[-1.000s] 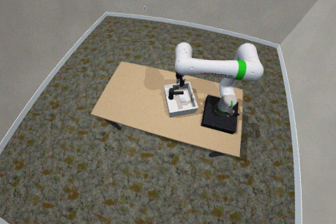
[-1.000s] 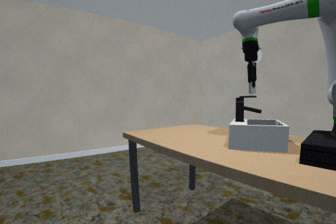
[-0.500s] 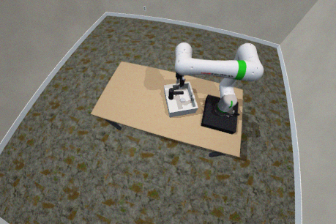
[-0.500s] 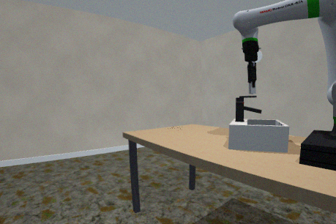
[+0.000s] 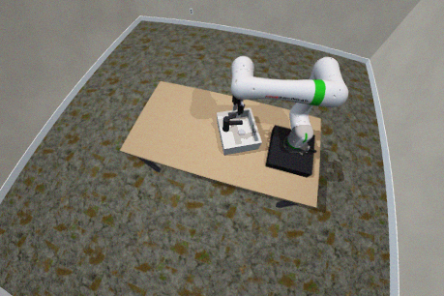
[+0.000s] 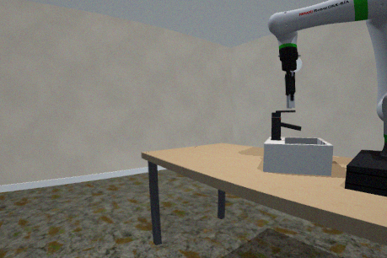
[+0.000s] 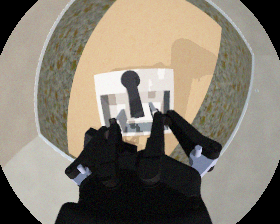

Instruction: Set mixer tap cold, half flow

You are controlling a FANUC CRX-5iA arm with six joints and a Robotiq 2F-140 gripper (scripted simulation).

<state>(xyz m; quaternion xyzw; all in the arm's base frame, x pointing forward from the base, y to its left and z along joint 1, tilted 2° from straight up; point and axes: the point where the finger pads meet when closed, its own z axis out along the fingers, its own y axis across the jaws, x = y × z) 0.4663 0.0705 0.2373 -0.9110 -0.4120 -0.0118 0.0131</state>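
Right now the lever is 2 cm ahead of my hand, 2 cm to the left of it and 5 cm below it. Round my hand: black mixer tap 3 cm ahead, 4 cm to the left, 9 cm below; white basin 4 cm behind, 2 cm to the right, 28 cm below.
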